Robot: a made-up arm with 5 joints. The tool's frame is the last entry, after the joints. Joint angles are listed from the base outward. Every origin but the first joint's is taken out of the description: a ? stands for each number. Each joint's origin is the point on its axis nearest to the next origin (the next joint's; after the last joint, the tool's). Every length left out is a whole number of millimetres.
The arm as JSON. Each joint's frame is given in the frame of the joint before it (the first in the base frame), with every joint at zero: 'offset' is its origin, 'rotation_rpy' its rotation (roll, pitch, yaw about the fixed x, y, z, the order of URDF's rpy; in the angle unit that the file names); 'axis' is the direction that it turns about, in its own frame. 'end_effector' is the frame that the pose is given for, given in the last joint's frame.
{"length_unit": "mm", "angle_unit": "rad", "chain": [
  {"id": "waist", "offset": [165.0, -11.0, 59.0], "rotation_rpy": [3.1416, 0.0, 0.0], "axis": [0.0, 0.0, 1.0]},
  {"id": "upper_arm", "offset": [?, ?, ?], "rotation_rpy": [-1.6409, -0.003, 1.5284], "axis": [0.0, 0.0, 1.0]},
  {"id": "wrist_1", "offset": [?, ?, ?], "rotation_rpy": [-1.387, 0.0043, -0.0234], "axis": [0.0, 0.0, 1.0]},
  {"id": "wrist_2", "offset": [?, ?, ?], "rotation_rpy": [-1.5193, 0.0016, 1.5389], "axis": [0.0, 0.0, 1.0]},
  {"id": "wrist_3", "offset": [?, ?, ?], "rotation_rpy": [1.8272, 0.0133, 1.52], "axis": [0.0, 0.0, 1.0]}
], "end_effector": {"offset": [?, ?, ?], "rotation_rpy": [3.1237, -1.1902, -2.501]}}
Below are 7 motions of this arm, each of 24 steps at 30 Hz.
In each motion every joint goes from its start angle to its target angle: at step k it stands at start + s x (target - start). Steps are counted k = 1, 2, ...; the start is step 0. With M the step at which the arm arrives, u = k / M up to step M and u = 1 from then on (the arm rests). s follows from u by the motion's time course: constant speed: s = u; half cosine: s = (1 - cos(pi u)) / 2; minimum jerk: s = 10 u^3 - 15 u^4 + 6 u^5.
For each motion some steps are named. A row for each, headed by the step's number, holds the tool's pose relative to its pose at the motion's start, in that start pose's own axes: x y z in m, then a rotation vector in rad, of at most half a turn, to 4 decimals.
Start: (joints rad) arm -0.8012 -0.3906 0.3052 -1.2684 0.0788
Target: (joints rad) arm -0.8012 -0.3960 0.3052 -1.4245 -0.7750
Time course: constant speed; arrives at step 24
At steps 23, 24:
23: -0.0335 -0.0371 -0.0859 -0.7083 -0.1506 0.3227
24: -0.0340 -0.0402 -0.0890 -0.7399 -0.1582 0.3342

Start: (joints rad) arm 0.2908 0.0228 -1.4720 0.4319 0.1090
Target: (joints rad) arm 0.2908 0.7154 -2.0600 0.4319 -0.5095
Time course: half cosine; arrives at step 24
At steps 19, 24:
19: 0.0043 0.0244 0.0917 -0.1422 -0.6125 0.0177
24: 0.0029 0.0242 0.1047 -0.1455 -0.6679 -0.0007

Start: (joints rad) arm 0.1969 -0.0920 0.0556 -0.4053 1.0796
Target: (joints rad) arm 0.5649 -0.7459 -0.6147 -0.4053 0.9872
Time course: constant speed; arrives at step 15
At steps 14, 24:
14: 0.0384 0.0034 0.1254 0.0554 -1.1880 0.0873
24: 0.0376 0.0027 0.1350 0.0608 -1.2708 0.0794

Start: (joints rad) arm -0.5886 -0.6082 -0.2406 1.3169 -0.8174
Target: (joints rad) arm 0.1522 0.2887 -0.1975 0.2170 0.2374
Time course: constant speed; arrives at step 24
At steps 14, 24:
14: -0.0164 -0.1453 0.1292 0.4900 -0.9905 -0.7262
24: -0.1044 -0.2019 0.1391 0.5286 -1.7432 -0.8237

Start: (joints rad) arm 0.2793 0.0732 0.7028 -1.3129 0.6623
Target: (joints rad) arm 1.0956 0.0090 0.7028 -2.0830 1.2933
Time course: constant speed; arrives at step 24
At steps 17, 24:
17: -0.0318 0.0004 0.1278 0.2437 -0.0012 0.6172
24: -0.0379 0.0052 0.1781 0.3097 0.1823 0.8506

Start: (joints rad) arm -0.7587 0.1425 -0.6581 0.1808 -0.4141
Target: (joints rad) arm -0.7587 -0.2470 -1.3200 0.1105 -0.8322
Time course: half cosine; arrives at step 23
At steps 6, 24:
6: 0.0182 -0.0131 -0.0127 -0.0575 0.0192 -0.1025
24: 0.0572 -0.1169 -0.1028 -0.4437 0.2981 -0.5910

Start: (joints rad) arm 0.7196 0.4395 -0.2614 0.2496 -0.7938
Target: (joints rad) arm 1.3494 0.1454 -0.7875 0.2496 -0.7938
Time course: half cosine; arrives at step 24
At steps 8, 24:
8: 0.0462 -0.0504 -0.0368 -0.0316 0.1301 -0.2702
24: 0.0743 -0.2605 -0.1492 -0.1566 0.4853 -1.1020

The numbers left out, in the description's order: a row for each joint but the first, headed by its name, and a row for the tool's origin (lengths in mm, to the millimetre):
upper_arm: 136.0 -44.0 0.0
wrist_1: 53.0 -35.0 0.0
wrist_2: -38.0 107.0 0.0
wrist_3: 3.0 -14.0 0.0
tool: -78.0 106.0 0.0

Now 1 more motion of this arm.
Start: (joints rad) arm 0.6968 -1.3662 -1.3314 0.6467 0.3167
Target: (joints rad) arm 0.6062 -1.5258 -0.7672 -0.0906 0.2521
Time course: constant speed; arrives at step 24
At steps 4, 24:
4: -0.0254 -0.0034 -0.0079 0.0101 -0.0020 0.1298
24: -0.1389 -0.0623 -0.0119 0.2235 0.0770 0.7075

